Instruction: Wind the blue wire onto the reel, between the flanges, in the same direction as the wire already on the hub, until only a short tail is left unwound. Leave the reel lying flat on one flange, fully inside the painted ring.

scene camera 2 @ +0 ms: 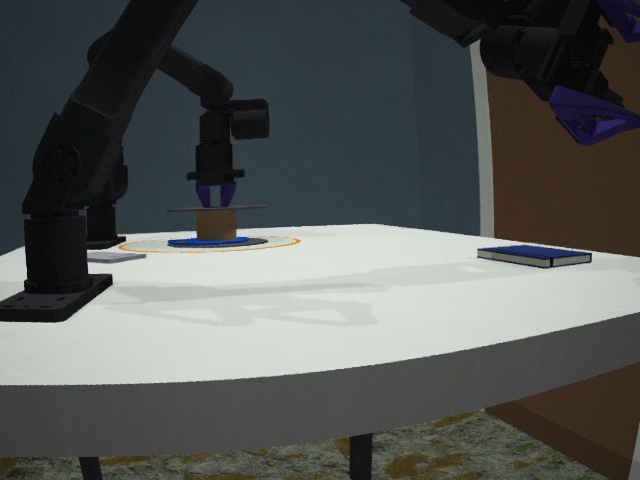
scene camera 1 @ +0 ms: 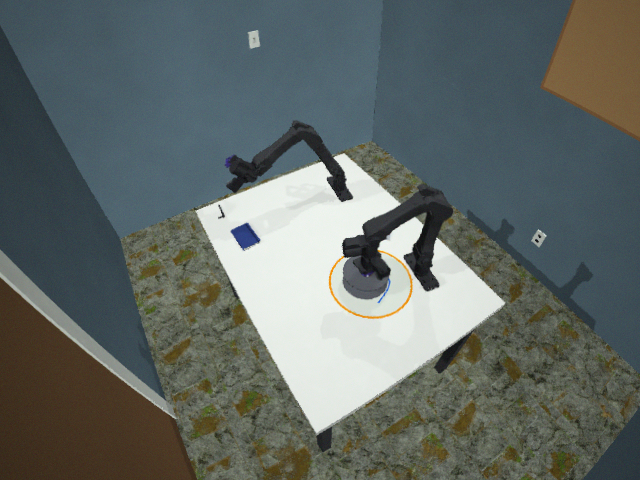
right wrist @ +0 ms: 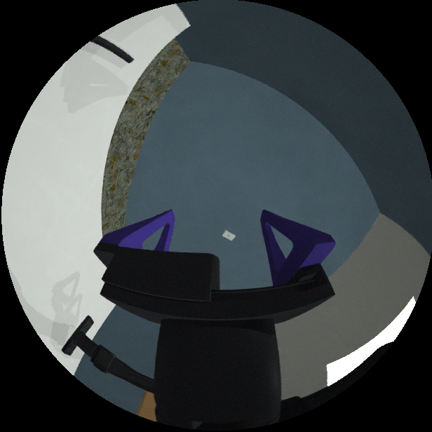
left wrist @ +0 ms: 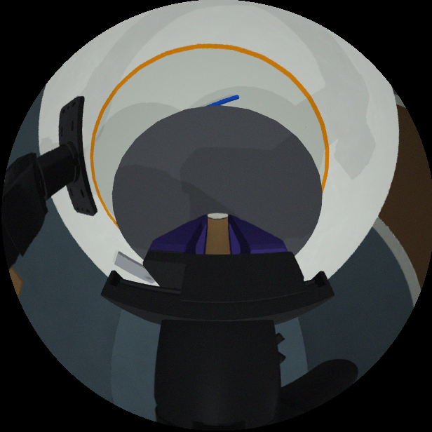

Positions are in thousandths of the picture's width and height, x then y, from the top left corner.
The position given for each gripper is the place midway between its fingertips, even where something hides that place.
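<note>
Scene camera 2 shows a reel (scene camera 2: 341,466), and scene camera 1 shows the reel as well (scene camera 1: 552,586). In the left wrist view the left gripper (left wrist: 503,499) appears together with the reel (left wrist: 501,367). The right gripper (right wrist: 503,497) is visible too, while the reel is out of frame in the right wrist view.
</note>
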